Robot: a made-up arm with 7 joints.
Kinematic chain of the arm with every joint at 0, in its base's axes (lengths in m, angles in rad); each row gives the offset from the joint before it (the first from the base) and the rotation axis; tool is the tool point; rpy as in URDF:
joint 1: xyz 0 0 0.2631 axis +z
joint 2: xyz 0 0 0 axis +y
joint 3: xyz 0 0 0.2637 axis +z
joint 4: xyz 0.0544 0 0 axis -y
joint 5: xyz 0.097 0 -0.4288 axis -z
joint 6: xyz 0 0 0 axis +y
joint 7: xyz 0.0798 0 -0.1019 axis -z
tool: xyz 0 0 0 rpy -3.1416 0 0
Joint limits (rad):
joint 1: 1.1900..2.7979
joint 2: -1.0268..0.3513
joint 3: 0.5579..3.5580
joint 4: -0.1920..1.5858
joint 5: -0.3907..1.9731
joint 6: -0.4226..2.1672
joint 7: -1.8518..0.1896
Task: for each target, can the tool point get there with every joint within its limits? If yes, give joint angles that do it. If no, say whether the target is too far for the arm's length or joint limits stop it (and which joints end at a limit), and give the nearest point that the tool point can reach.
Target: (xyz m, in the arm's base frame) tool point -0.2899 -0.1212 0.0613
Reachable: yes | joints 2.0966 0.2226 1.2191 0.5064 0.3307 1.4031 -1.2289
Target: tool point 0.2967 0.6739 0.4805
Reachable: no: joint limits stop it (at a limit: joint 1, joint 2, joint 3, joint 4, joint 6) | nearest point 0.0528 0.6499 0.4573 | short by 0.246 m
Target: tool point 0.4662 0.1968 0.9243
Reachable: no: joint limits stop it (at a limit: joint 1, joint 2, joint 3, joint 4, joint 5) | nearest point 0.4064 0.1343 0.8571 | short by 0.110 m
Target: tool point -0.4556 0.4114 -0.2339
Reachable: no: joint limits stop it (at a limit: joint 2, joint 3) | nearest point -0.3295 0.2975 0.0256 | short by 0.310 m
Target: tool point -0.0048 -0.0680 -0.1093
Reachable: yes | joints 2.3515 -0.7195 2.9198 0.2724 0.6638 0.8079 -1.6454
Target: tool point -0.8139 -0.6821 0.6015
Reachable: no: too far | nearest point -0.5368 -0.4499 0.4863 | short by 0.379 m
